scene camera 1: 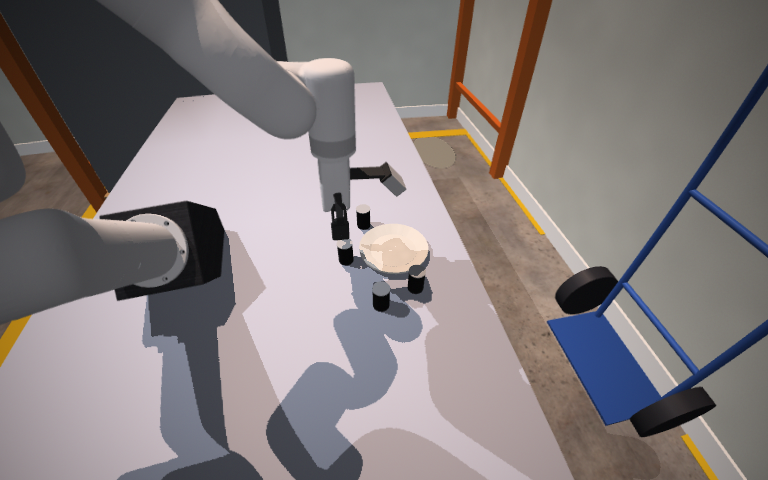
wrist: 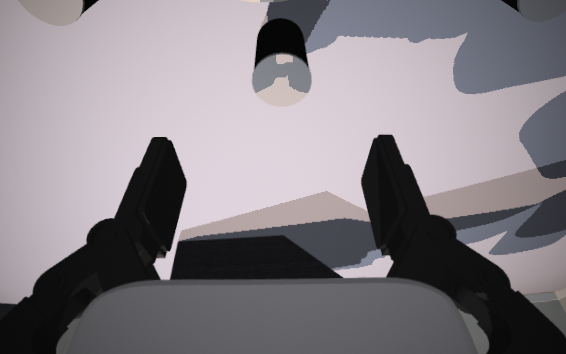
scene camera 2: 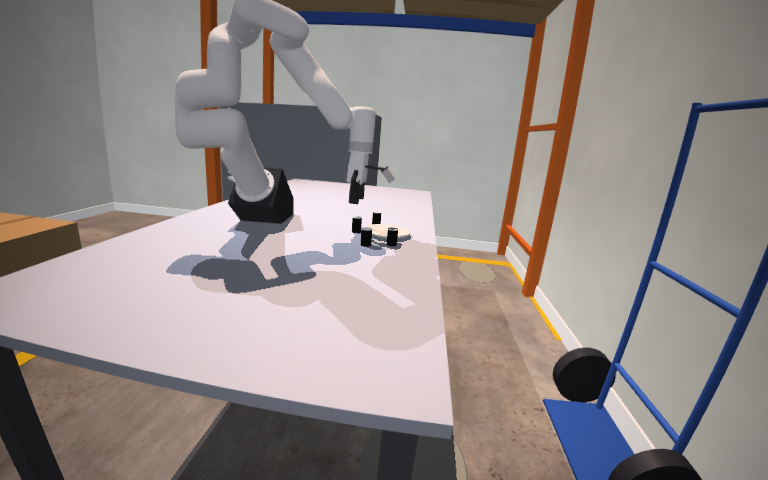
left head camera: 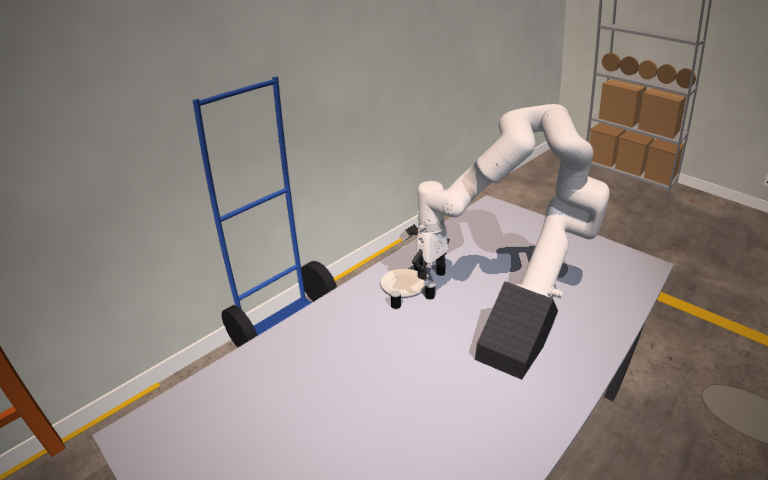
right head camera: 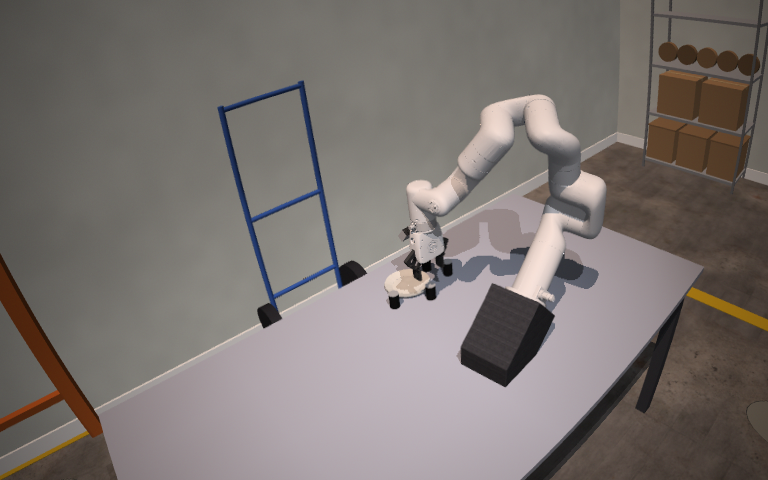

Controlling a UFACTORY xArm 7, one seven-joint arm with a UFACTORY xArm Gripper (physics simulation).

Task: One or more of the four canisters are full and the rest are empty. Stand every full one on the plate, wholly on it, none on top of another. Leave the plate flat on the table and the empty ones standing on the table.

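Seen in the pictures: gripper, fingertip midpoint: (scene camera 1: 338,223) (wrist: 273,158) (scene camera 2: 356,201) (left head camera: 431,272) (right head camera: 429,272); arm's base, link origin: (scene camera 1: 151,250) (scene camera 2: 255,185) (left head camera: 532,296) (right head camera: 524,299).
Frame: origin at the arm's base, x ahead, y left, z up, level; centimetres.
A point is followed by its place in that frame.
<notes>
Four black canisters with pale tops stand upright on the table around the cream plate (left head camera: 386,283) @(x 48.1, y 11.5, z -12.7 cm) (right head camera: 390,284) @(x 47.8, y 11.9, z -12.8 cm) (scene camera 1: 394,228) @(x 44.9, y 14.1, z -12.3 cm) (scene camera 2: 404,232) @(x 49.2, y 9.3, z -12.5 cm), which lies flat and bears no canister. One canister (left head camera: 430,292) @(x 32.2, y 7.6, z -10.5 cm) (right head camera: 431,292) @(x 31.9, y 7.2, z -10.2 cm) (scene camera 1: 345,254) @(x 33.3, y 4.9, z -10.0 cm) (scene camera 2: 356,225) @(x 33.5, y 4.9, z -10.8 cm) (wrist: 281,42) @(x 34.9, y 6.5, z -9.8 cm) is nearest the robot's base side. Another canister (left head camera: 395,301) @(x 37.0, y 18.5, z -10.4 cm) (right head camera: 394,301) @(x 36.7, y 18.1, z -10.3 cm) (scene camera 1: 363,219) @(x 37.9, y 15.7, z -10.3 cm) (scene camera 2: 376,218) @(x 38.2, y 15.8, z -10.4 cm) is left of it in the wrist view; a third canister (right head camera: 447,270) @(x 38.2, y -5.0, z -11.0 cm) (scene camera 1: 381,300) @(x 39.2, y -7.7, z -9.8 cm) (scene camera 2: 366,237) @(x 39.7, y -7.6, z -10.6 cm) is right. The fourth canister (scene camera 1: 416,283) @(x 46.3, y -4.3, z -10.1 cm) (scene camera 2: 391,237) @(x 46.6, y -4.4, z -10.6 cm) is past the plate's edge. My gripper (scene camera 1: 339,230) @(x 32.6, y 6.9, z -3.2 cm) (scene camera 2: 355,198) @(x 32.6, y 6.9, z -3.2 cm) (wrist: 273,158) @(x 32.6, y 6.9, z -3.2 cm) is open and empty, above the table near the first canister. Fullness is not visible.
The arm's black base block (left head camera: 512,328) @(x -2.2, y 13.4, z -2.1 cm) (right head camera: 504,333) @(x -4.2, y 12.5, z -1.5 cm) (scene camera 1: 209,243) @(x 6.5, y 7.0, z -5.9 cm) (scene camera 2: 261,206) @(x 4.3, y -3.9, z -5.8 cm) stands on the table. The wrist camera (scene camera 1: 393,180) @(x 42.7, y 4.2, z 7.8 cm) (scene camera 2: 387,173) @(x 42.6, y 4.2, z 7.2 cm) sticks out beside the gripper. A blue hand truck (left head camera: 282,141) stands on the floor beyond the table edge.
</notes>
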